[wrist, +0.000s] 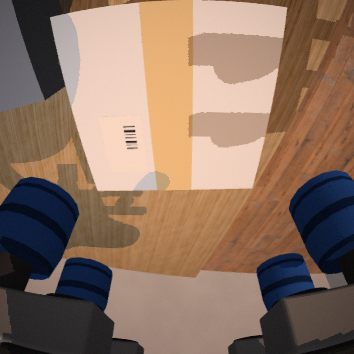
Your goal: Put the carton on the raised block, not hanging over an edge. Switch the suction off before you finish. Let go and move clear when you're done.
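Observation:
The carton (170, 100) is a white box with an orange tape stripe and a barcode label. Its top face fills the upper middle of the wrist view, and two shadows fall on its right part. Part of the raised block (17, 65) shows as a grey face with a dark side at the upper left, beyond the carton's left edge. My gripper (182, 252) has four blue suction cups, two at the left and two at the right. The cups are open and hold nothing; they are apart from the carton, which shows ahead of them.
The light wooden table top (185, 225) lies around the carton, with gripper shadows at the left. Its edge runs down to a corner below the carton. Reddish-brown planks (260, 235) show at the right, and a pale grey surface (185, 305) shows at the bottom.

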